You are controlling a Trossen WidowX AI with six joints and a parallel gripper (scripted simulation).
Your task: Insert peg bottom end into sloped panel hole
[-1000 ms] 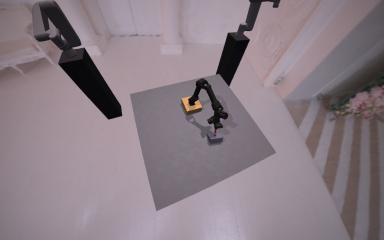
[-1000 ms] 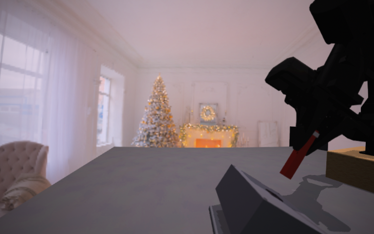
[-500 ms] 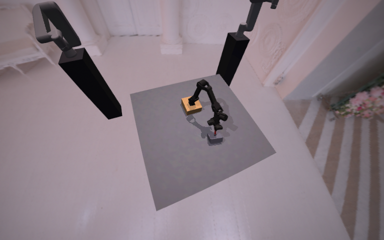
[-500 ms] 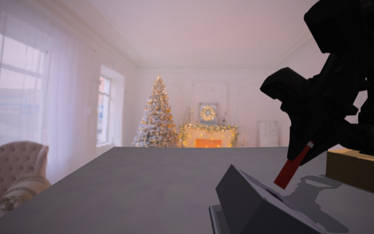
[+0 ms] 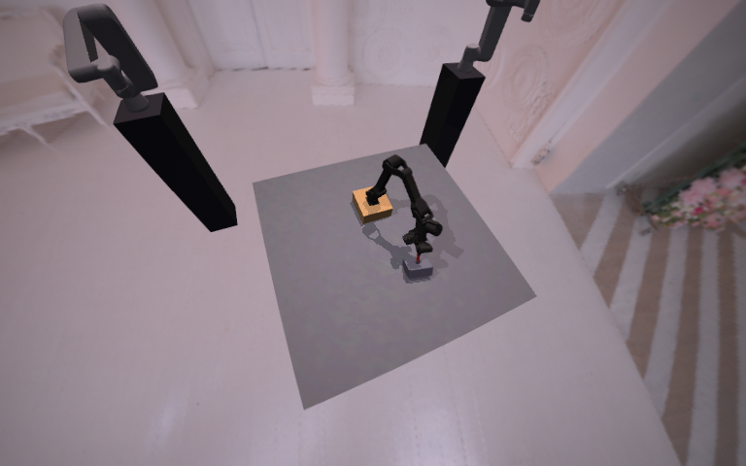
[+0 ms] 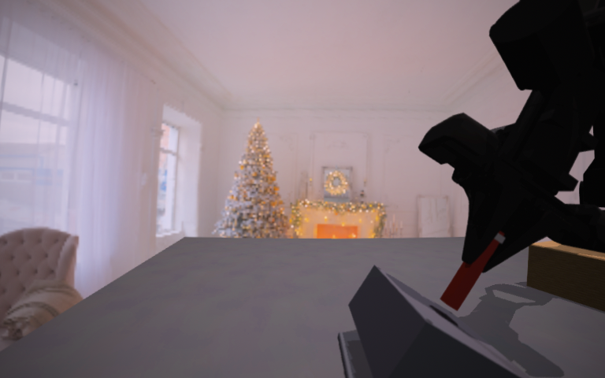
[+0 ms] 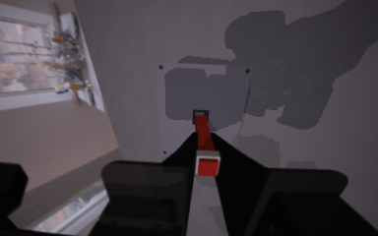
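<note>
My gripper tip is now 20 mm short of the hole and 40 mm above it. Also, from my gripper tip: red peg (10 mm behind, 10 mm above); sloped panel (40 mm ahead, 10 mm to the right, 70 mm below).
</note>
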